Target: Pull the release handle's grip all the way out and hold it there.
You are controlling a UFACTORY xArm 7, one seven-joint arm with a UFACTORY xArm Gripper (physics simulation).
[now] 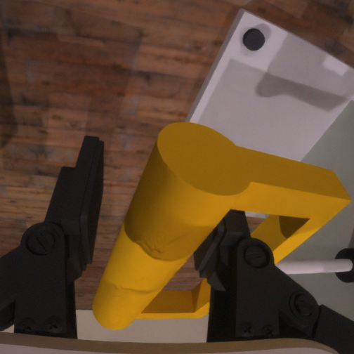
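Observation:
The release handle's yellow grip (170, 205) is a thick round bar running from upper middle to lower left. Yellow side arms join it to the right, forming a loop. A pale rod (315, 266) runs right from the loop into a black collar. My gripper (150, 168) has the grip between its fingers but is open. The left finger stands apart from the grip, with wood showing in the gap. The right finger reaches through the loop close against the grip's right side; whether it touches is partly hidden.
A white plate (235, 110) with a black round fastener (253, 39) at its corner lies at the upper right. A grey-green panel (327, 235) adjoins it at the right, around the collar (345, 265). A brown wooden surface (75, 90) lies beneath at the left and top.

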